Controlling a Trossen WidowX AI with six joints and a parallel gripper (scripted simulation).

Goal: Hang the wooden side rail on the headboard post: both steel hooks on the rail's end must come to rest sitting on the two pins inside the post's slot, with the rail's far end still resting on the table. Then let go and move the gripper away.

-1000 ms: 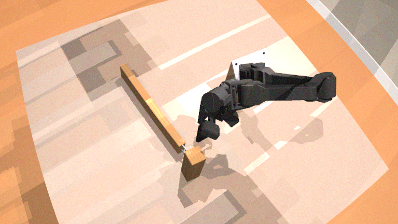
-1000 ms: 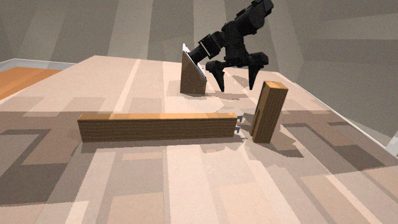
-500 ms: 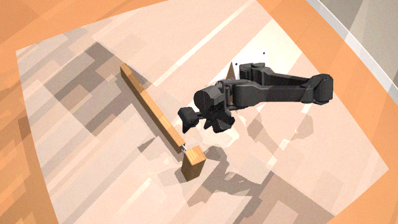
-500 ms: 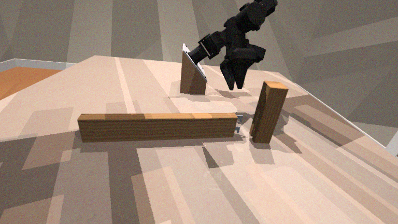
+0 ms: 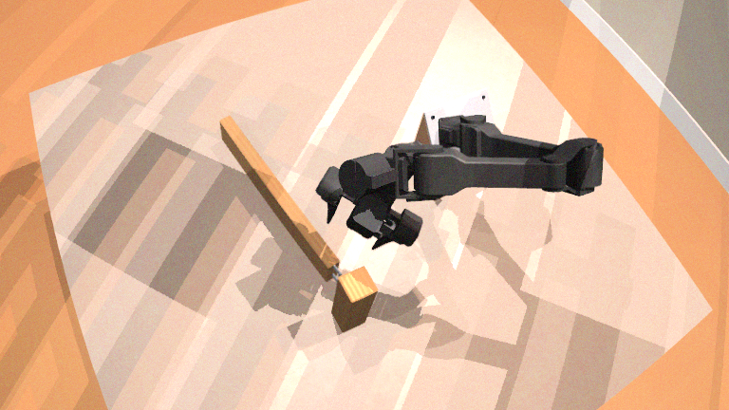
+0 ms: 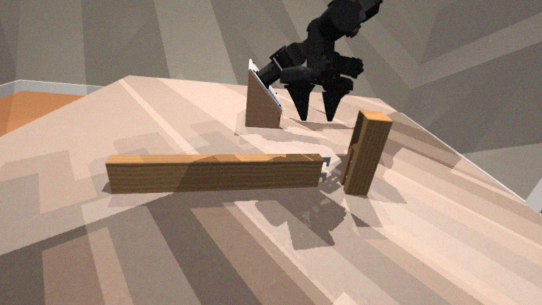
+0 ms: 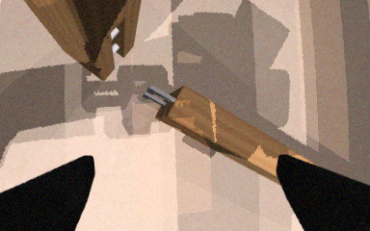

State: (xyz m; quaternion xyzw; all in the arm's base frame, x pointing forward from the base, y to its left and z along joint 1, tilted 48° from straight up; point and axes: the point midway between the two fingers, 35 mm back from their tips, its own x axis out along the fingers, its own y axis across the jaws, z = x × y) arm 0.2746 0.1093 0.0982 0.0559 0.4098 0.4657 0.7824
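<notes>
Right now the headboard post is 3 cm ahead of my gripper tip, 10 cm to the left of it and 6 cm below it.
</notes>
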